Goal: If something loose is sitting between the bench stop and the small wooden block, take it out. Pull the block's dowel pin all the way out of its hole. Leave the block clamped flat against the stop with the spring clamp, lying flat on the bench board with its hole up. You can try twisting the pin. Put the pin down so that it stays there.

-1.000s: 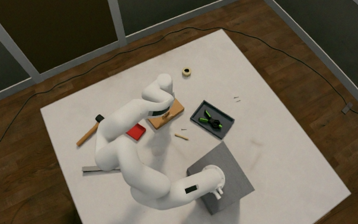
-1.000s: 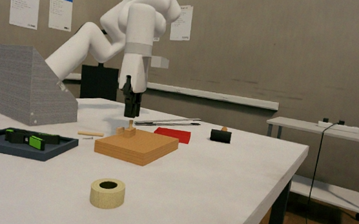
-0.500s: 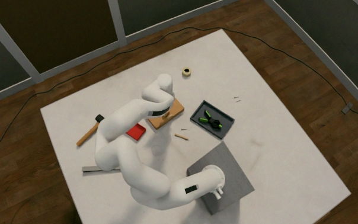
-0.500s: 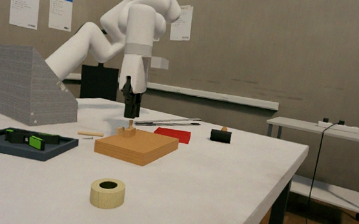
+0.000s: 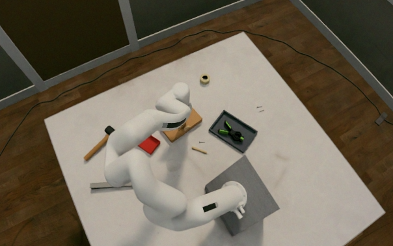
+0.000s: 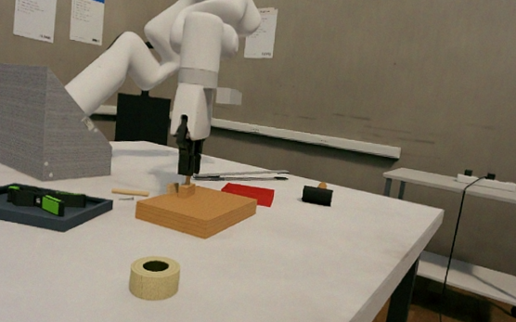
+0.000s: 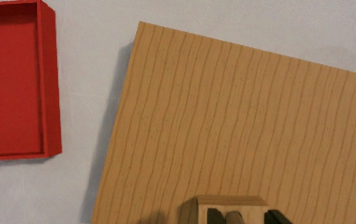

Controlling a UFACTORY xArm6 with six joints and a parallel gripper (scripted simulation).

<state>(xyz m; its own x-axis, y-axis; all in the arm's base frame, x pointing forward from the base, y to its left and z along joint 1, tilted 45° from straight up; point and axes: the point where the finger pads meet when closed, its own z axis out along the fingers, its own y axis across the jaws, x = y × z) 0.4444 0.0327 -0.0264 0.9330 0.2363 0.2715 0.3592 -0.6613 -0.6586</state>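
Right now the dowel pin is 4 cm below my hand. The rest, counted from my hand: loose dowel: 15 cm behind, 9 cm below, 1 cm to the right; then small wooden block: 6 cm below; then red tray: 20 cm to the left, 9 cm below, 2 cm ahead.
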